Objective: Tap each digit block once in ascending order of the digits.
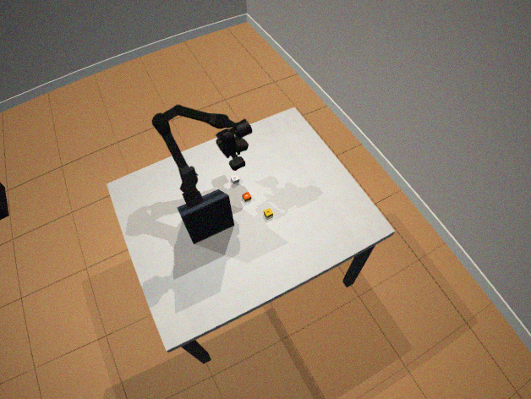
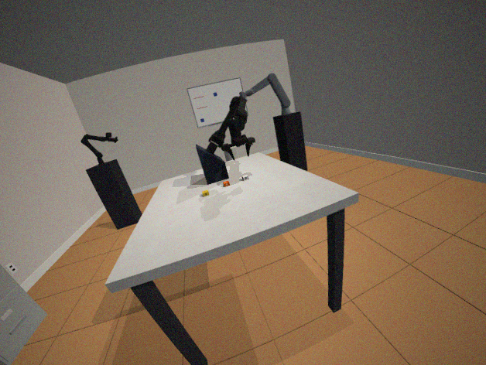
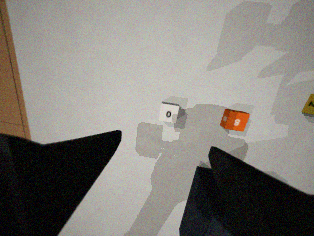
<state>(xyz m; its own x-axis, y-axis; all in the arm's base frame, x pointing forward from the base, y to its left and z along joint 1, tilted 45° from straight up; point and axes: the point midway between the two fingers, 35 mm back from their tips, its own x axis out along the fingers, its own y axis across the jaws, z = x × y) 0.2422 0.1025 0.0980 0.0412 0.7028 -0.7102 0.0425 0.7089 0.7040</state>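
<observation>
Now: gripper tip 110 mm above the white block. The rest, counted from my gripper tip: yellow block (40 mm ahead, 250 mm to the right, 110 mm below); orange block (120 mm to the right, 110 mm below).
</observation>
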